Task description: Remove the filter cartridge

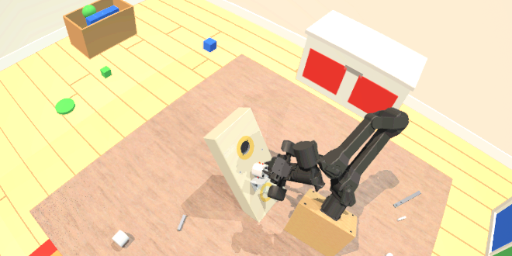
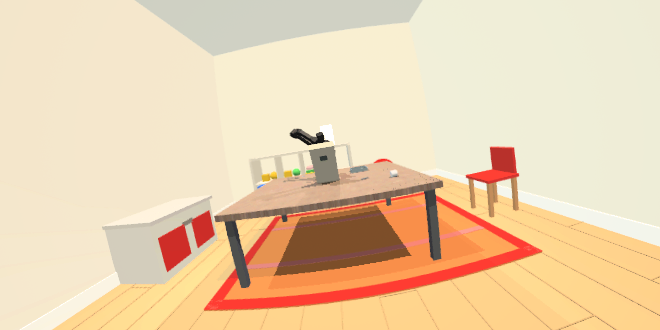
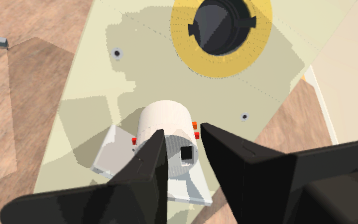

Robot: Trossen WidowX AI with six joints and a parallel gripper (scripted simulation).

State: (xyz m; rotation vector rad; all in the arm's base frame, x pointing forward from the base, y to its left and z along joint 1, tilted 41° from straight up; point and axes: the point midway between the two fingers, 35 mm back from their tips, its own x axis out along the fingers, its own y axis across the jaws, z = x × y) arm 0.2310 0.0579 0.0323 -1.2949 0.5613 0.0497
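My gripper tip is 3 cm above the white round filter cartridge and 1 cm short of it. From my gripper tip the other things lie so: grey tray: 35 cm behind, 25 cm to the left, 19 cm below; cream panel: 5 cm below, 5 cm ahead.
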